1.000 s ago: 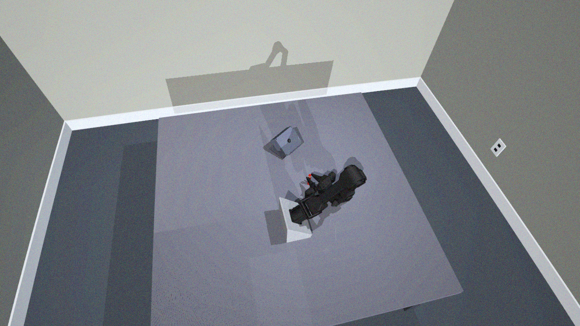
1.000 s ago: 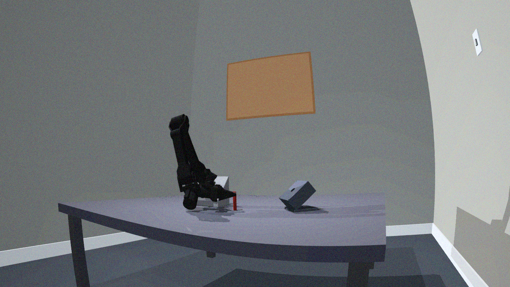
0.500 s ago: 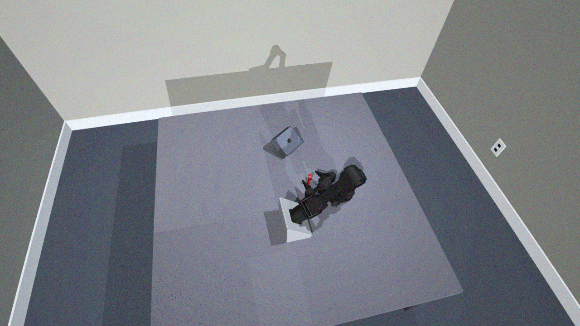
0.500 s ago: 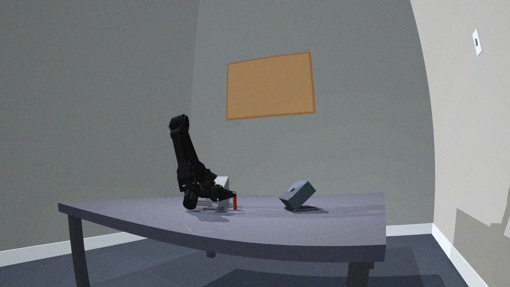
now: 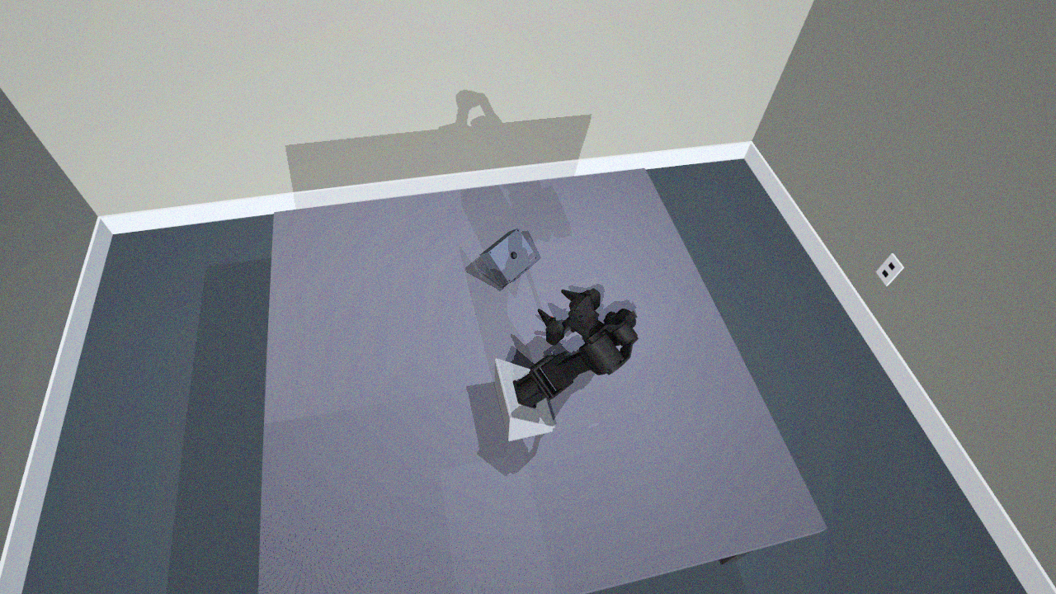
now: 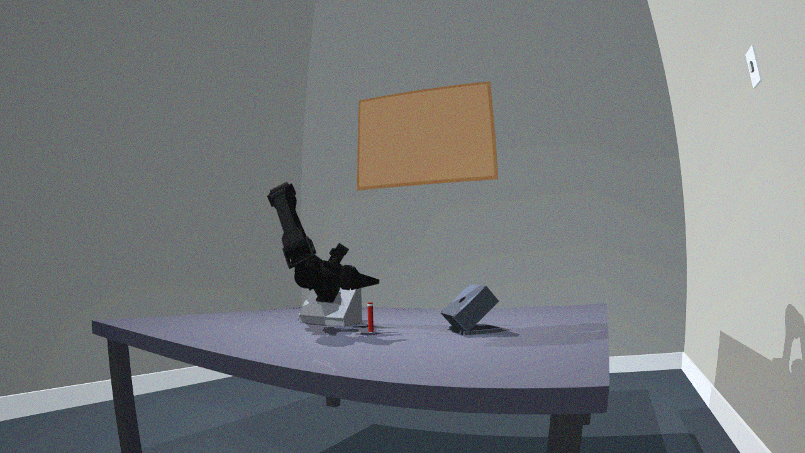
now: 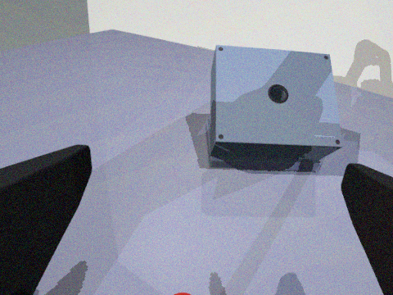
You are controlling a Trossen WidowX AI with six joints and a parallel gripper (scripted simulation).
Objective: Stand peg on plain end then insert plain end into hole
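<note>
My gripper tip is now 8 cm above the red peg and 2 cm past it. From my gripper tip the other things lie so: grey sloped panel (23 cm ahead, 7 cm below, 6 cm to the left).
</note>
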